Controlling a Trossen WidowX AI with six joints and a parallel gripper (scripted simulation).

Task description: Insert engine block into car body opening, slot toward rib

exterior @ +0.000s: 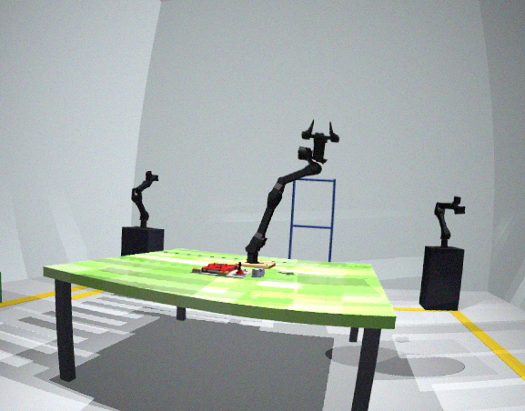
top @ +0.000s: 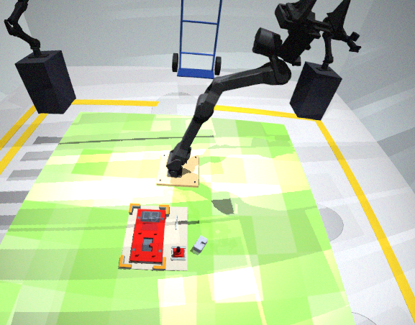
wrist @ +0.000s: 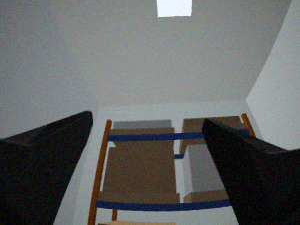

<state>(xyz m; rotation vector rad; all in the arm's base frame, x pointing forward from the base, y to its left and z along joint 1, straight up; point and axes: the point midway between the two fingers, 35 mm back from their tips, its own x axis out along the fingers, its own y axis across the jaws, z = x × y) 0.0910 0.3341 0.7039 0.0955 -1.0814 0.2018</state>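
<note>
My gripper tip is 22 cm short of the grey engine block, 22 cm to the left of it and 73 cm above it.
</note>
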